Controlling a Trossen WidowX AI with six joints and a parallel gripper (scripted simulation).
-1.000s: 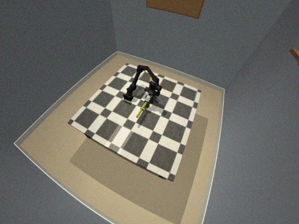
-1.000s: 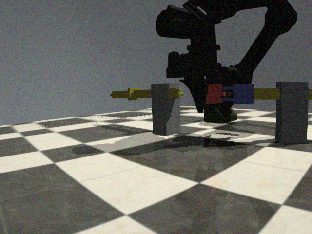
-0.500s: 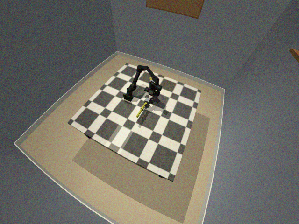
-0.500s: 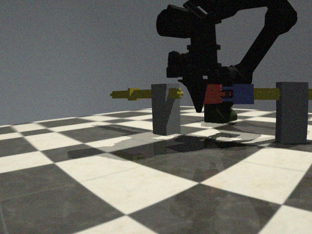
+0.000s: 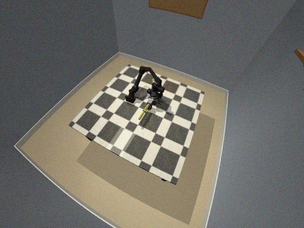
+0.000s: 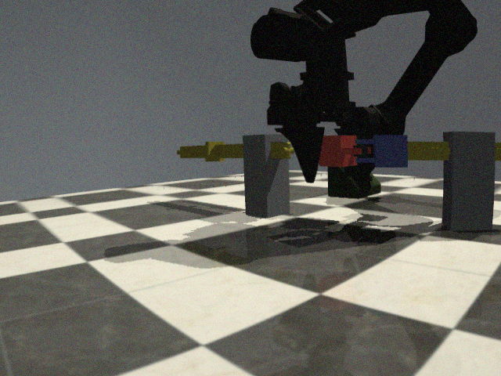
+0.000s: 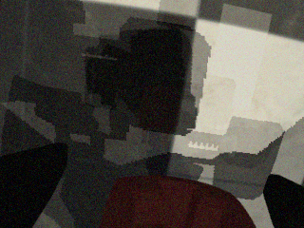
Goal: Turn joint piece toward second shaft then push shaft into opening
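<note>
My gripper tip is now 4 cm below the red joint piece and 2 cm to the right of it.
</note>
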